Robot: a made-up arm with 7 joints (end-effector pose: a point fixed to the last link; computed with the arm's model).
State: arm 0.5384 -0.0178 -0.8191 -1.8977 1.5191 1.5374 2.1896
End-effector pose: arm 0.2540 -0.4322 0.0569 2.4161 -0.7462 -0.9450
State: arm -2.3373 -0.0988 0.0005 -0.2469 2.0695 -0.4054 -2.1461
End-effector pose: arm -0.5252 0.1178 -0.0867 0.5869 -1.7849 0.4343
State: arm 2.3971 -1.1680 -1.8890 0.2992 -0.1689 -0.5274 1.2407
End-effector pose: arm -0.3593 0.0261 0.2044 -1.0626 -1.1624 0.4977
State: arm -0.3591 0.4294 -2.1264 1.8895 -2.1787 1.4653 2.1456
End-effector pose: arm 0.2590 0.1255 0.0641 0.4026 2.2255 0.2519
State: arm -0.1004 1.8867 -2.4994 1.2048 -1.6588 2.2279 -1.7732
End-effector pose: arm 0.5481 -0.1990 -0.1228 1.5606 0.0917 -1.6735
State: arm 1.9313 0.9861 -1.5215 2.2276 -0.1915 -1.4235 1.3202
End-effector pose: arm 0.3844 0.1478 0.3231 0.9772 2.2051 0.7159
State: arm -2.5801 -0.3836 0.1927 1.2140 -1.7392 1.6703 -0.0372
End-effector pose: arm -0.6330 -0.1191 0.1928 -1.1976 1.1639 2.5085
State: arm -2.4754 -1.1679 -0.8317 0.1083 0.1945 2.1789 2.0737
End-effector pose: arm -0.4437 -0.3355 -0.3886 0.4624 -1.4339 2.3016
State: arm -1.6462 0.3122 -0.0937 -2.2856 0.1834 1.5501 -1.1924
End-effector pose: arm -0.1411 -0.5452 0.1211 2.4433 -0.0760 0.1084
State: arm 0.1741 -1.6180 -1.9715 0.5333 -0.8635 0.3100 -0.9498
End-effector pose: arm 0.5066 0.2228 0.1405 0.1090 -0.3770 0.3196
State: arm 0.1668 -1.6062 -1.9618 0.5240 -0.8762 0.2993 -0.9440
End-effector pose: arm 0.5091 0.2218 0.1356 0.1143 -0.3494 0.3214
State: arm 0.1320 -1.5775 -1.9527 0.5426 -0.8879 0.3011 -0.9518
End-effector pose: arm 0.5012 0.2249 0.1204 0.1345 -0.3206 0.3378
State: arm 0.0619 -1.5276 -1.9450 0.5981 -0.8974 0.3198 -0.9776
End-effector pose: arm 0.4783 0.2322 0.0947 0.1756 -0.2943 0.3706
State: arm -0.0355 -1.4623 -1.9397 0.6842 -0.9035 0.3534 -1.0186
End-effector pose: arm 0.4417 0.2403 0.0667 0.2371 -0.2780 0.4094
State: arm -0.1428 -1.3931 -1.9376 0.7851 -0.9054 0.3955 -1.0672
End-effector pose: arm 0.3981 0.2452 0.0455 0.3111 -0.2777 0.4401
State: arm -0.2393 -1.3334 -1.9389 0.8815 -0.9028 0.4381 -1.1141
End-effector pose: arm 0.3575 0.2456 0.0347 0.3823 -0.2936 0.4549
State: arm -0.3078 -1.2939 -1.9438 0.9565 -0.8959 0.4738 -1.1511
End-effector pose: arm 0.3279 0.2432 0.0325 0.4356 -0.3198 0.4558
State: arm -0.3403 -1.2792 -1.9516 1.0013 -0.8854 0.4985 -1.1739
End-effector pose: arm 0.3122 0.2408 0.0349 0.4629 -0.3492 0.4509
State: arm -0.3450 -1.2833 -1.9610 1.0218 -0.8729 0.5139 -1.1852
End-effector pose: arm 0.3068 0.2396 0.0390 0.4695 -0.3777 0.4457
